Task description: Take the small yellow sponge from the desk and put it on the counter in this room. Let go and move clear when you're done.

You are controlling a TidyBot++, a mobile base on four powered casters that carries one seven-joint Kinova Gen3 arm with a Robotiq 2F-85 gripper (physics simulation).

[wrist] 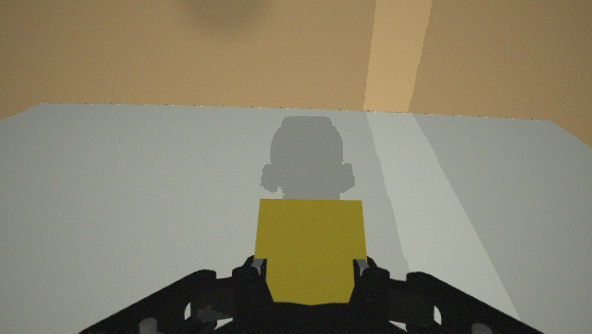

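The yellow sponge (311,240) is in the lower middle of the wrist view, with a fingertip against its left side and one against its right. My gripper (309,263) is shut on it. The sponge's lower end is hidden by the dark gripper body. Behind it is a pale grey flat surface (150,200), with the shadow of the gripper on it just beyond the sponge. The sponge looks raised above this surface. I cannot tell from this view whether the surface is the desk or the counter.
The grey surface ends at a nearly straight far edge across the upper part of the view, with corners at the far left and far right. Beyond it lies a tan floor (150,65). A brighter strip of light runs over the floor and the surface, right of the sponge.
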